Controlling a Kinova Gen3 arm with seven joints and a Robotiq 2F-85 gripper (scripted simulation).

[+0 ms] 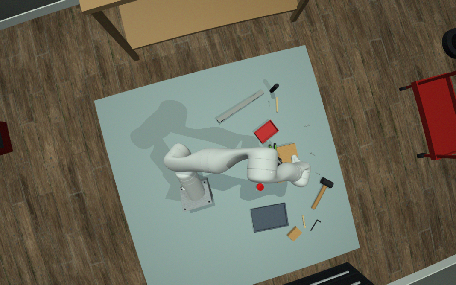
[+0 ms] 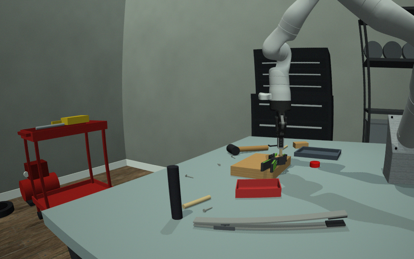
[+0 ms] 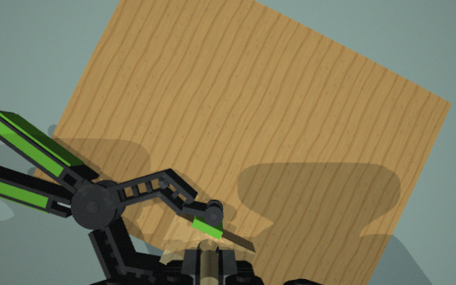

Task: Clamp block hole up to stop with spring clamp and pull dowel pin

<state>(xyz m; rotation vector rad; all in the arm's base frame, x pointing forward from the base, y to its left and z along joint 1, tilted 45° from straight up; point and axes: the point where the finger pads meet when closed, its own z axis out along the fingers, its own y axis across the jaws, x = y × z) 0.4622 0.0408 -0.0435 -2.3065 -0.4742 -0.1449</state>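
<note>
The dowel pin is 2 cm below my hand. The rest, counted from my hand: red puck (12 cm behind, 9 cm to the right, 9 cm below); small wooden block (6 cm below); wooden bench board (7 cm below, 6 cm ahead).
</note>
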